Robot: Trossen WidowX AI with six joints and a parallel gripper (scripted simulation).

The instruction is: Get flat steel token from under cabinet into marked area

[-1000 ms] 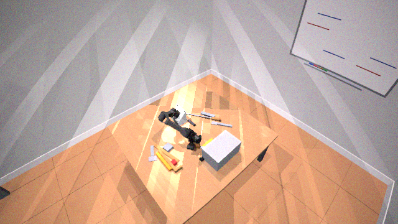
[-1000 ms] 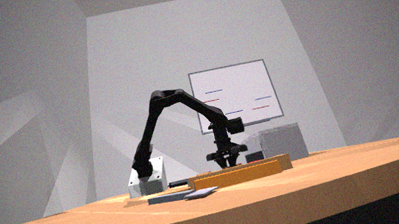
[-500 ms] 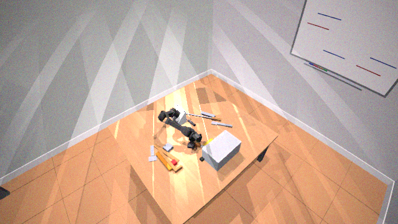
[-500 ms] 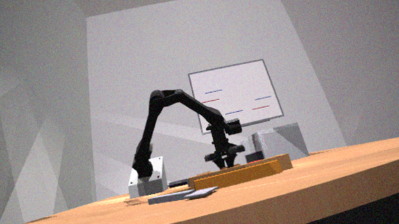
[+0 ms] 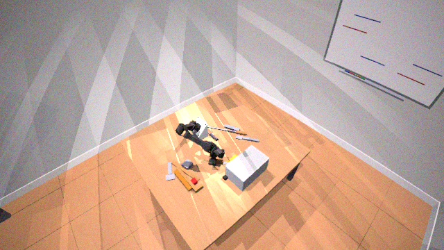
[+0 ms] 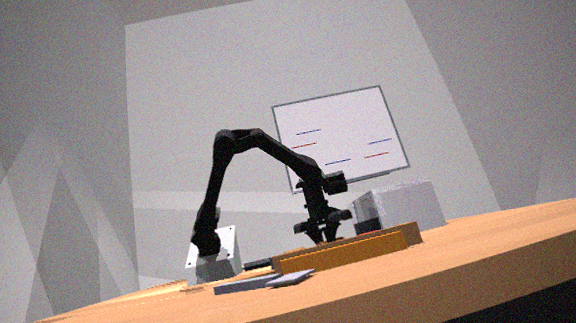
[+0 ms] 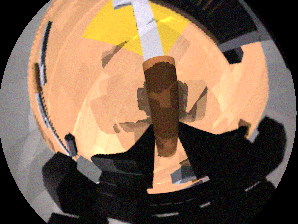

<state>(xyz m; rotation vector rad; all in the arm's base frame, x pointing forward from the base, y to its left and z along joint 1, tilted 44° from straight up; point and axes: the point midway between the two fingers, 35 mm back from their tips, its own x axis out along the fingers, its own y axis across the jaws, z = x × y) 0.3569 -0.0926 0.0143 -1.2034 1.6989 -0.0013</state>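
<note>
My gripper tip is now 200 mm to the left of the grey block, 110 mm past it and 10 mm below it. Round my gripper tip: orange bar 310 mm to the right, 10 mm above; then thin wooden stick 250 mm to the right, 80 mm behind; then red block 250 mm to the right, 70 mm ahead, 10 mm above.
</note>
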